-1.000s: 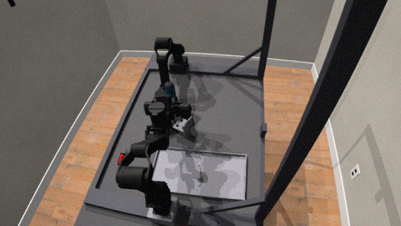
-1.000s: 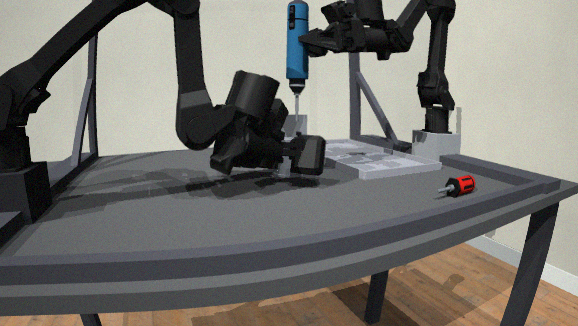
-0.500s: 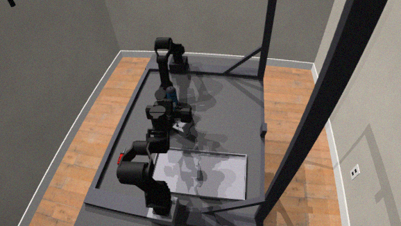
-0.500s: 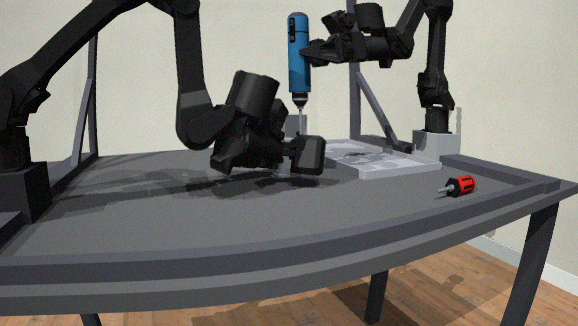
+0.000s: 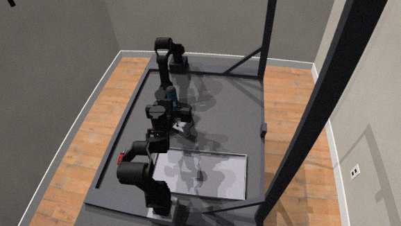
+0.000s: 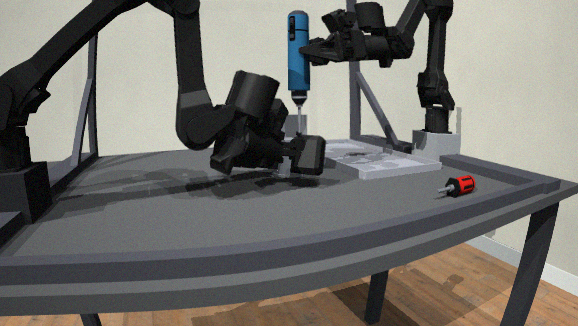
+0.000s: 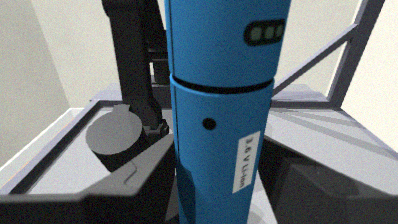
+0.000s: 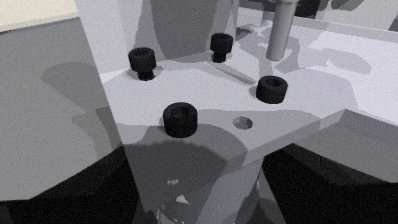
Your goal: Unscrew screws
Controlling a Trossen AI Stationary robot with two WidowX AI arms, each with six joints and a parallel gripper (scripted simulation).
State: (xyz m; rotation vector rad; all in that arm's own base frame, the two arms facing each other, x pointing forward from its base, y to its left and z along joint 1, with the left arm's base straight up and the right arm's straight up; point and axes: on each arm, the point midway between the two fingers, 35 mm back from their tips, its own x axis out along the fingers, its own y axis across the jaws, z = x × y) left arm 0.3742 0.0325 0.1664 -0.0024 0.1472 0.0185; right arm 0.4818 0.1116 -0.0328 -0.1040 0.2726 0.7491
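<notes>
The joint module is 2 cm to the left of my right hand, 1 cm below it and 1 cm behind it. The rest, counted from my right hand: bracket: 3 cm above, 2 cm to the left, 2 cm behind; then screwdriver bit: 6 cm above, 3 cm to the left, 1 cm ahead; then shallow pale tray: 25 cm to the left, 9 cm behind, 3 cm below.
</notes>
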